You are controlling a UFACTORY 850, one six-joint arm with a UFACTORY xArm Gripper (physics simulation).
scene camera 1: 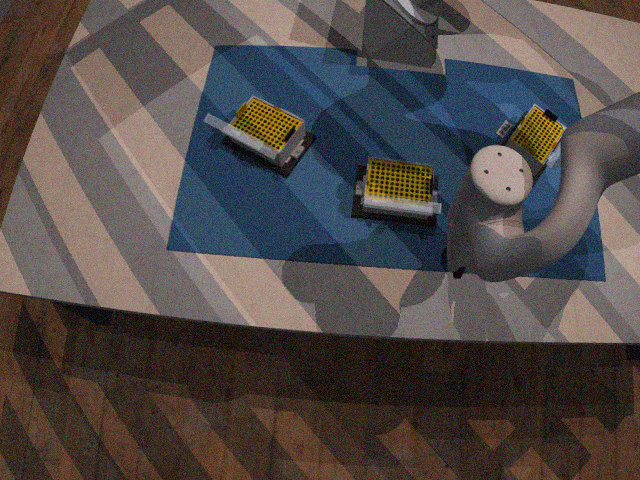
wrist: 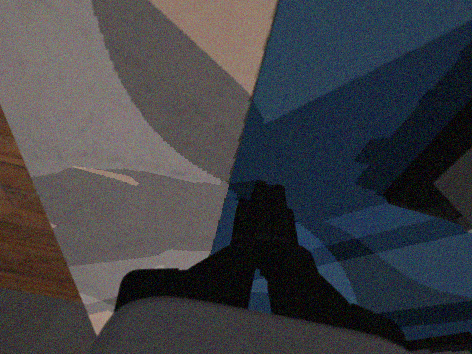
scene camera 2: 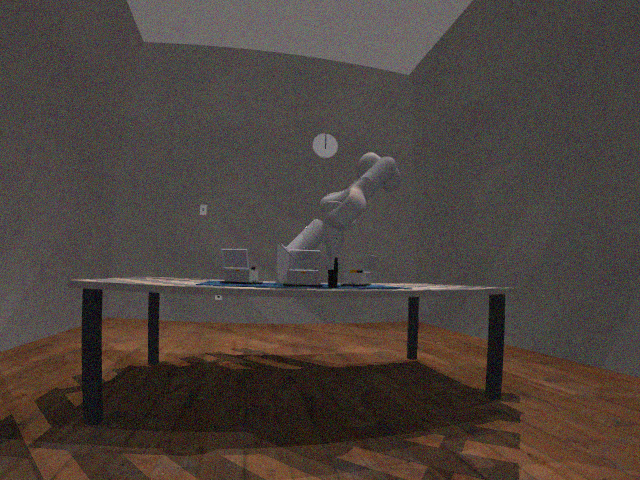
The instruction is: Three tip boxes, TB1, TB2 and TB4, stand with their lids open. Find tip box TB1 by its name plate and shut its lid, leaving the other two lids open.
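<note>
Three tip boxes with yellow tip racks stand on the blue mat, lids open: the left box [scene camera 1: 266, 124] [scene camera 2: 238, 274], the middle box [scene camera 1: 399, 180] [scene camera 2: 303, 277] and the right box [scene camera 1: 537, 134] [scene camera 2: 356, 279], which the arm partly covers in scene camera 1. The name plates are too small to read, so I cannot tell which is TB1. My gripper [scene camera 1: 457, 272] [scene camera 2: 332, 284] [wrist: 262, 199] is shut and empty, pointing down low near the mat's front edge, to the front right of the middle box. A dark box base [wrist: 415, 185] shows at the wrist view's right edge.
The blue mat [scene camera 1: 232, 222] [wrist: 300, 150] lies on the striped table [scene camera 1: 129, 248] [scene camera 2: 155, 281]. The arm [scene camera 1: 563, 206] [scene camera 2: 356, 201] reaches in from the right in scene camera 1. A grey angular object [scene camera 1: 395, 41] stands at the mat's back edge.
</note>
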